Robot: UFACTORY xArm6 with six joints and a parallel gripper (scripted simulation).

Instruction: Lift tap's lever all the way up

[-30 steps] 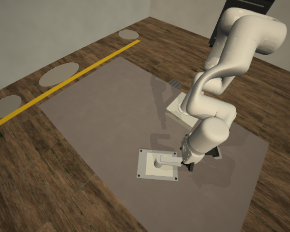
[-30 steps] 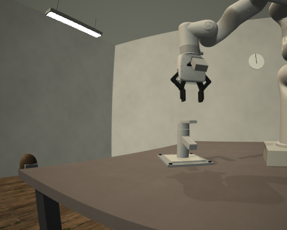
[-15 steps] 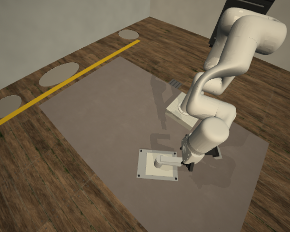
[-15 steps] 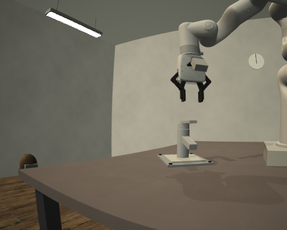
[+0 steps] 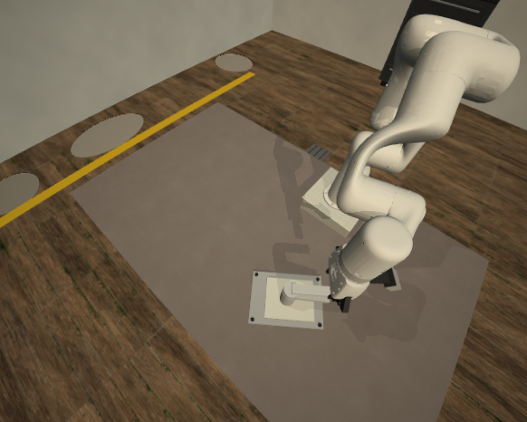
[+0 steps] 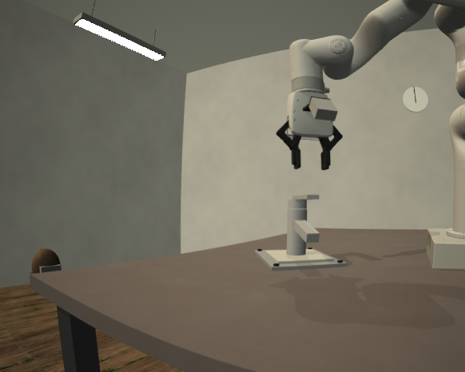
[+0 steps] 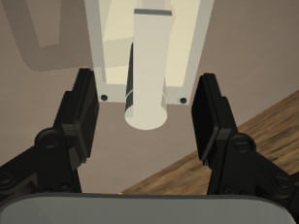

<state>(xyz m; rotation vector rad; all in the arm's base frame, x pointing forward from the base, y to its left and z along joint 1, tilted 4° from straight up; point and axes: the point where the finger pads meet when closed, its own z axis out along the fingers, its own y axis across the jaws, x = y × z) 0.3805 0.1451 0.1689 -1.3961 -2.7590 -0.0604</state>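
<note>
My gripper is now 4 cm short of the tap lever, 5 cm to the left of it and 8 cm above it. Round my hand: base plate 6 cm ahead, 8 cm to the right, 22 cm below.
</note>
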